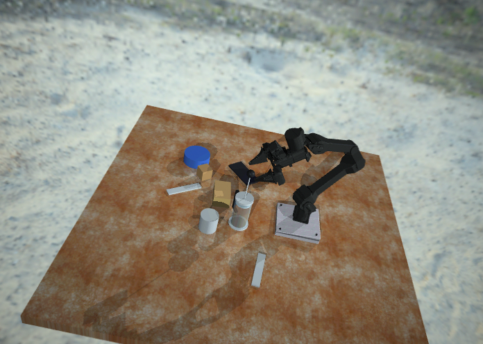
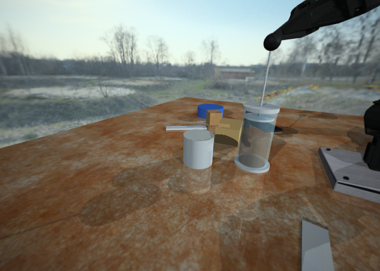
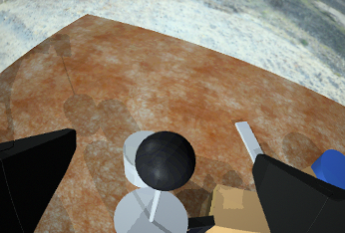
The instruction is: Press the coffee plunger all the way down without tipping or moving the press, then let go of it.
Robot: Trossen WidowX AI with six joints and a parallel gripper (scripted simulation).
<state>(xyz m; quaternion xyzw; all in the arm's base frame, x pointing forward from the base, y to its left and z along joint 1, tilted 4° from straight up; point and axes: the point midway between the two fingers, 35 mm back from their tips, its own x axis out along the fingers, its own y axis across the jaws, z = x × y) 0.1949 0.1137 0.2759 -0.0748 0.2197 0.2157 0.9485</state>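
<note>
Right now my gripper tip is 1 cm short of the coffee press, 1 cm to the left of it and 14 cm above it. Round my gripper tip: dark flat plate 6 cm ahead, 32 cm to the right, 27 cm below; then grey cylinder 11 cm ahead, 7 cm to the left, 24 cm below; then blue disc 29 cm ahead, 31 cm to the right, 25 cm below.
</note>
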